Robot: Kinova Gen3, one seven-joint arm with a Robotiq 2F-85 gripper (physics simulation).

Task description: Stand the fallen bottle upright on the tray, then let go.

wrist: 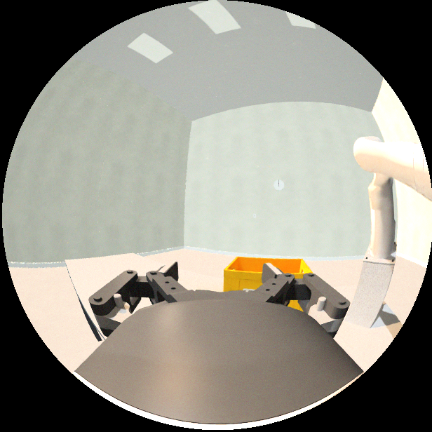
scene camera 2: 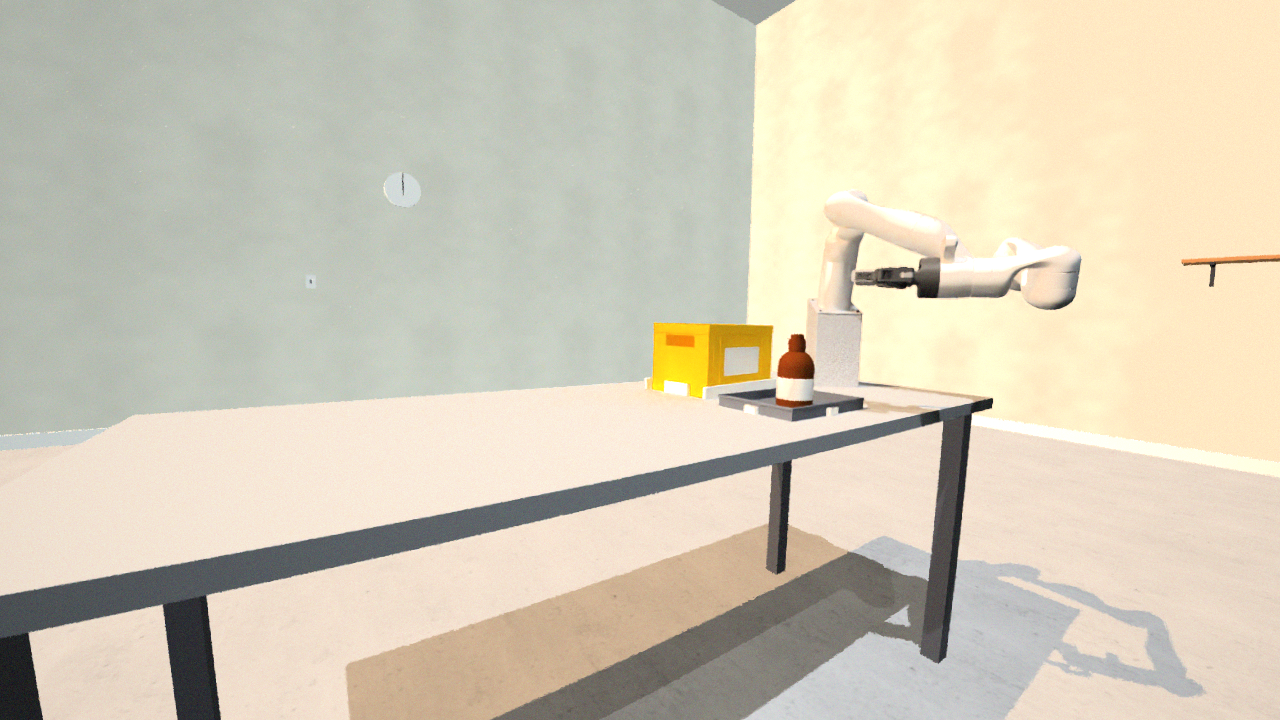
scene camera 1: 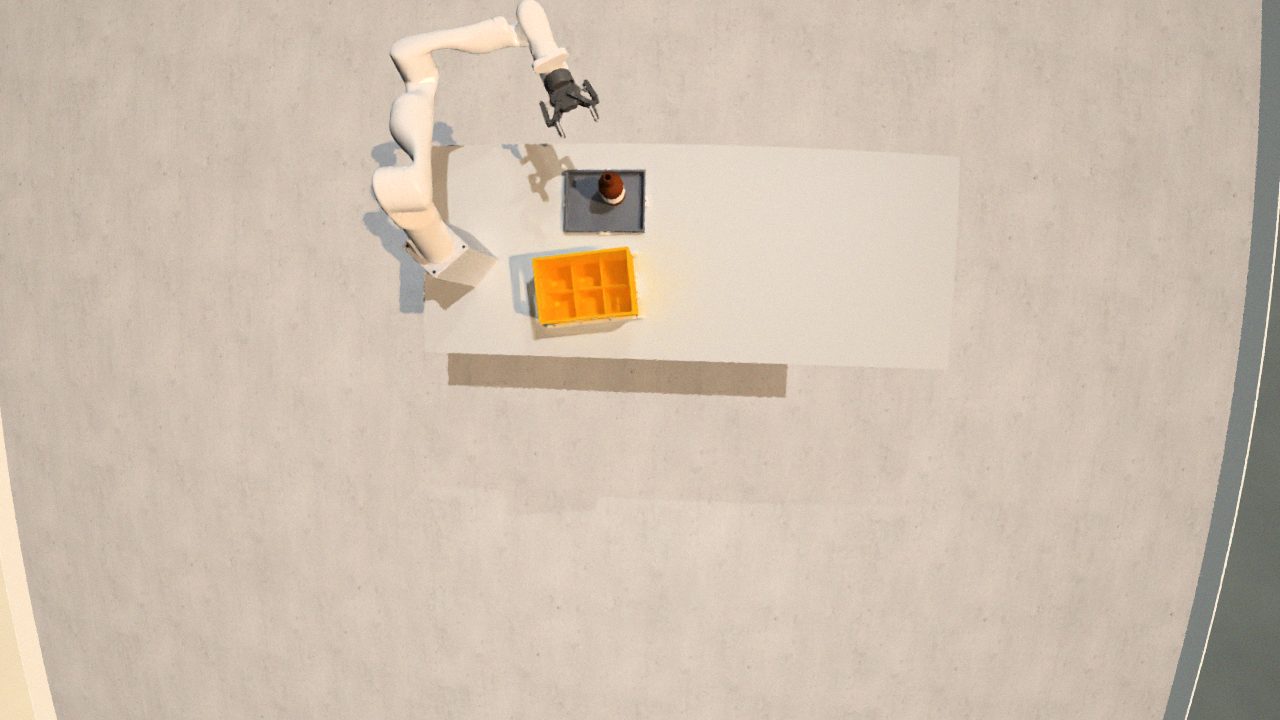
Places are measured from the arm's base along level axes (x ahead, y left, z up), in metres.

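Pixels of known places: gripper, fingertip midpoint: [scene camera 2: 853, 278] [scene camera 1: 580, 128]; arm's base at its link origin: [scene camera 2: 832, 306] [scene camera 1: 437, 247].
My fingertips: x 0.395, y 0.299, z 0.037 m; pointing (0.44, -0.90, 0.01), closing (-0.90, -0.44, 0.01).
Observation:
For each thing: its top centre in the pictures, then the offset to it from my fingertips. Level surfaces: height alone.
- brown bottle at its top centre: [scene camera 2: 797, 334] [scene camera 1: 607, 177] dx +0.059, dy -0.083, dz -0.114 m
- dark grey tray at its top centre: [scene camera 2: 791, 395] [scene camera 1: 604, 200] dx +0.034, dy -0.109, dz -0.249 m
- yellow crate at its top centre: [scene camera 2: 714, 324] [scene camera 1: 583, 285] dx +0.001, dy -0.390, dz -0.099 m
- table at its surface level: dz -0.274 m
A brown bottle [scene camera 1: 611, 186] [scene camera 2: 794, 368] with a white label stands upright on the dark grey tray [scene camera 1: 586, 220] [scene camera 2: 741, 402], towards the tray's far long side in scene camera 1. The bottle and the tray do not show in the wrist view. My gripper [scene camera 1: 580, 124] [scene camera 2: 857, 278] [wrist: 219, 272] is open with nothing between its fingers. It points level, well above the table's height, and is beyond the table edge next to the tray, apart from the bottle.
A yellow crate [scene camera 1: 556, 290] [scene camera 2: 680, 360] [wrist: 237, 283] with six compartments stands on the table [scene camera 1: 805, 268] [scene camera 2: 402, 465] beside the tray. The arm's base pedestal [scene camera 1: 465, 265] [scene camera 2: 836, 347] [wrist: 370, 295] stands at the table's end, near the crate and tray.

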